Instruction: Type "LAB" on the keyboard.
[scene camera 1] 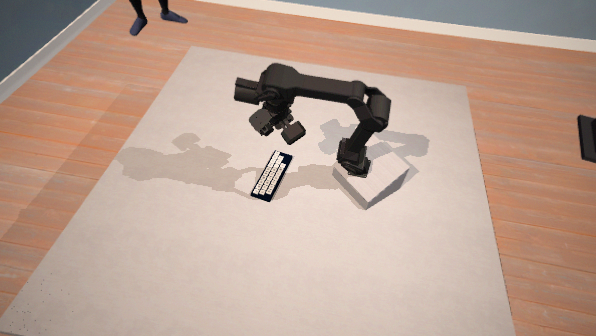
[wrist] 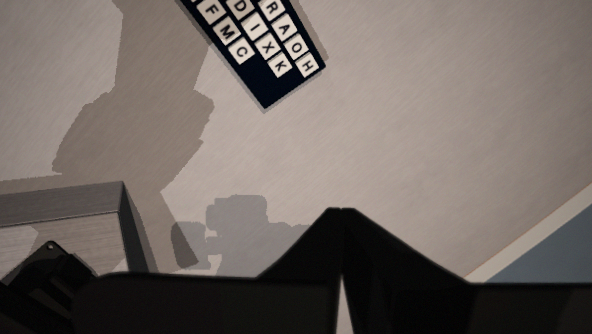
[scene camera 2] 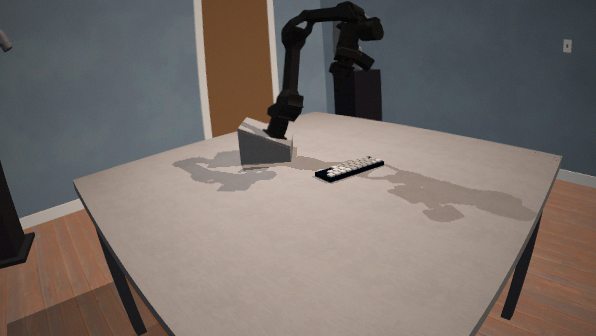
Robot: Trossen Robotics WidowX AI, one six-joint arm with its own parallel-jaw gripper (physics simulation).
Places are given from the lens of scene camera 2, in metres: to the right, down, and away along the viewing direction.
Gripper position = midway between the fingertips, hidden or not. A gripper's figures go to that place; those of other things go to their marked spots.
my gripper (scene camera 2: 337, 90): 0.11, -0.21, 0.99
dark keyboard (scene camera 2: 353, 167): 0.16, 0.00, 1.04
